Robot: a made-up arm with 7 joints.
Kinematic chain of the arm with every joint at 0, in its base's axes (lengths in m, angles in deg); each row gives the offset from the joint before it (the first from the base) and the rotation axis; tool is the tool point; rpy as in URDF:
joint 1: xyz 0 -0.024 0.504 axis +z
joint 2: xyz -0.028 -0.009 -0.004 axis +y
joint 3: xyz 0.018 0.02 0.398 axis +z
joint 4: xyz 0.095 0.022 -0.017 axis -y
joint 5: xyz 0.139 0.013 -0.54 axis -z
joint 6: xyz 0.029 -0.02 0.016 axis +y
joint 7: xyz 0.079 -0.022 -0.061 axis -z
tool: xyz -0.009 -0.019 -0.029 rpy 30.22 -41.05 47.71
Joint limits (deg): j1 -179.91..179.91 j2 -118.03..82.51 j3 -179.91..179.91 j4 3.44..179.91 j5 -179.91..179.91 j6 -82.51..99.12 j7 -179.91..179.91
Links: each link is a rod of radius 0.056 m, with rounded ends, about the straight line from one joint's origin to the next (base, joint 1, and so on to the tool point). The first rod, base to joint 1, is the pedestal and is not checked.
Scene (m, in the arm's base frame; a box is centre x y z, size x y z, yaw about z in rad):
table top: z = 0
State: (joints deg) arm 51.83 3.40 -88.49 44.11 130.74 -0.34 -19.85
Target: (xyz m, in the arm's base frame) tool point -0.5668 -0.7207 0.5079
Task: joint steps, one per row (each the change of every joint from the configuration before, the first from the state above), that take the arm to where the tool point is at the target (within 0.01 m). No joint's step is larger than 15 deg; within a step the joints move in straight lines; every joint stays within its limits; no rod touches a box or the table.
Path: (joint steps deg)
1: -8.13 -12.56 -12.04 14.20 -2.76 3.70 -0.37
2: -8.13 -12.56 -12.05 14.19 -2.75 3.70 -0.37
3: -8.13 -12.56 -12.04 14.20 -2.76 3.71 -0.37
4: -8.13 -12.56 -12.04 14.19 -2.76 3.70 -0.37

